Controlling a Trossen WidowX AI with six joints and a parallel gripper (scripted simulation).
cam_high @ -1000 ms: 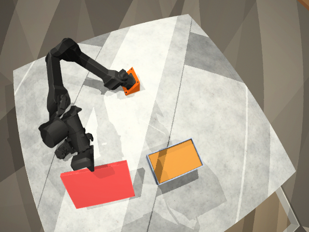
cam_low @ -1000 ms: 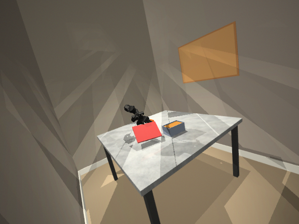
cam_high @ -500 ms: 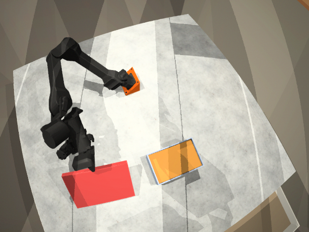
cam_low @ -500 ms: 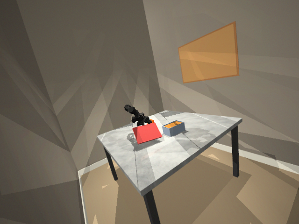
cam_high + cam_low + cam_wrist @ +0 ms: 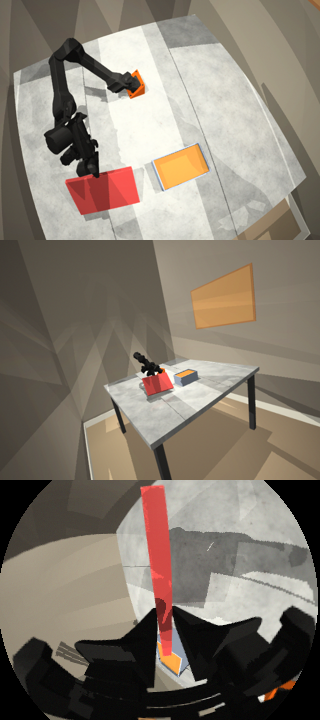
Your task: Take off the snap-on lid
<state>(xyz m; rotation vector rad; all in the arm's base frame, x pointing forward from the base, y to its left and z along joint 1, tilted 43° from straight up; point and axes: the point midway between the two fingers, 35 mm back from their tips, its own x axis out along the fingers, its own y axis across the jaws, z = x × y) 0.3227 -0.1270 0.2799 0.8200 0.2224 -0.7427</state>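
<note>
Now: gripper tip 6 cm short of the red lid, 1 cm to the left of it and 5 cm above it. The rest, counted from my gripper tip: grey storage box: 9 cm ahead, 30 cm to the left, 11 cm below.
</note>
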